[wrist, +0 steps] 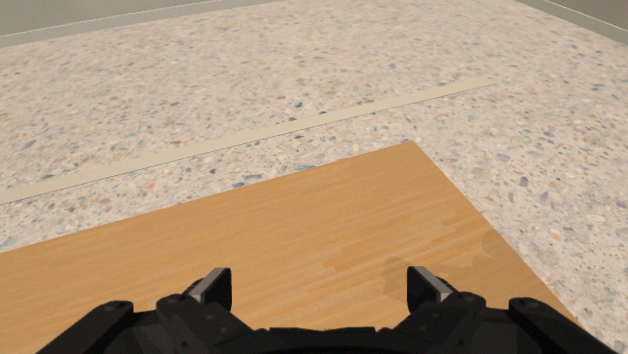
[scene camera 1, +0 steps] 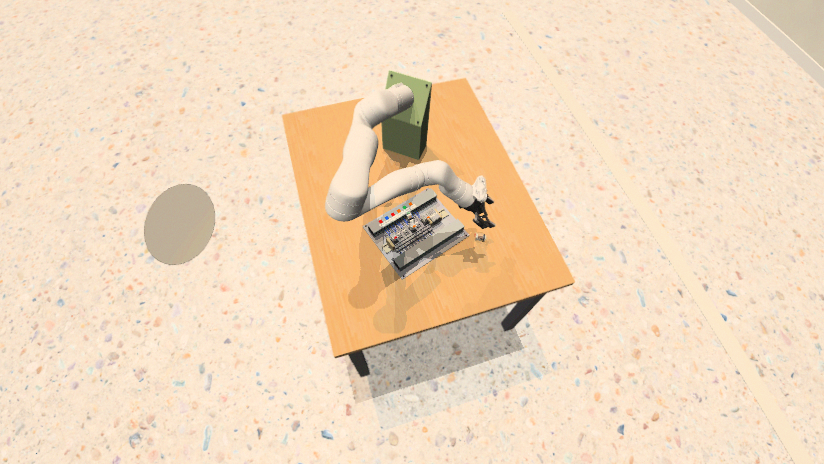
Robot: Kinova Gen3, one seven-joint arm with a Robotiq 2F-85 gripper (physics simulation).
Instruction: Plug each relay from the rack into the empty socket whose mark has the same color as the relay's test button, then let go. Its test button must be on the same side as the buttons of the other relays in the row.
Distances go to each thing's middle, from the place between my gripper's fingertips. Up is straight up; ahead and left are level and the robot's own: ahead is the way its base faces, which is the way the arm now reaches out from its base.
Right now my hand is 200 mm past the grey panel (scene camera 1: 380,240), 190 mm above it and 170 mm to the left of it.
